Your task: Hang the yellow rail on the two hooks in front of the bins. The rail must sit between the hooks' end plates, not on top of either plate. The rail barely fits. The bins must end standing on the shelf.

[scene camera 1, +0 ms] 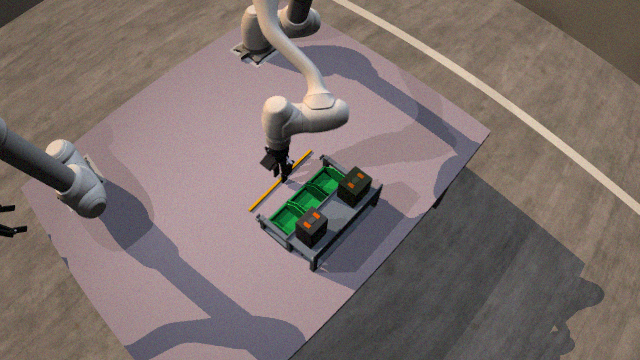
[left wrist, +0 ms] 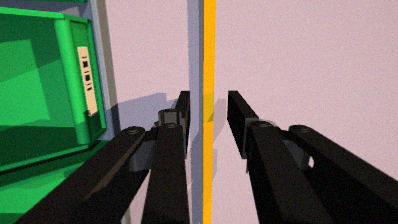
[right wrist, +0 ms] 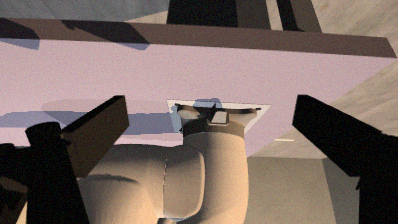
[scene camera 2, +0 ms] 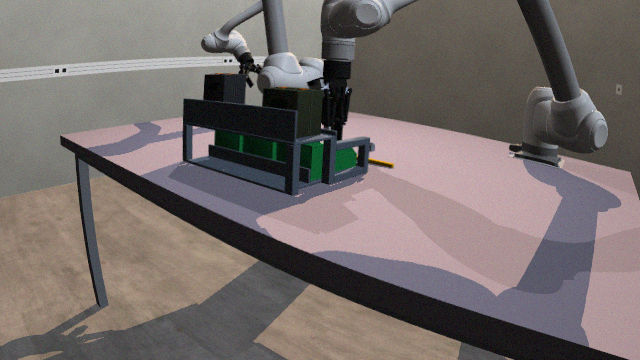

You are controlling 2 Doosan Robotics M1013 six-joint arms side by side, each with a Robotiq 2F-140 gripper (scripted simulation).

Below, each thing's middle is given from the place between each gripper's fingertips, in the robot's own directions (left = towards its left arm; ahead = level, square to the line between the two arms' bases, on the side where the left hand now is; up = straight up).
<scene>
Now: left hand 21 cm short of the grey shelf (scene camera 2: 277, 125), 1 cm to the left of it and 2 cm below it. From my left hand the other things lie so: dark box (scene camera 2: 231, 88) 28 cm ahead, 13 cm to the right, 11 cm above; then olive box (scene camera 2: 308, 102) 28 cm ahead, 10 cm to the left, 10 cm above.
Right now the dark box is 920 mm ahead of my right hand, 860 mm to the left of it and 40 mm above it. Also, from my right hand: grey shelf (980 mm to the left, 850 mm ahead, 50 mm below); olive box (1090 mm to the left, 920 mm ahead, 30 mm above).
</scene>
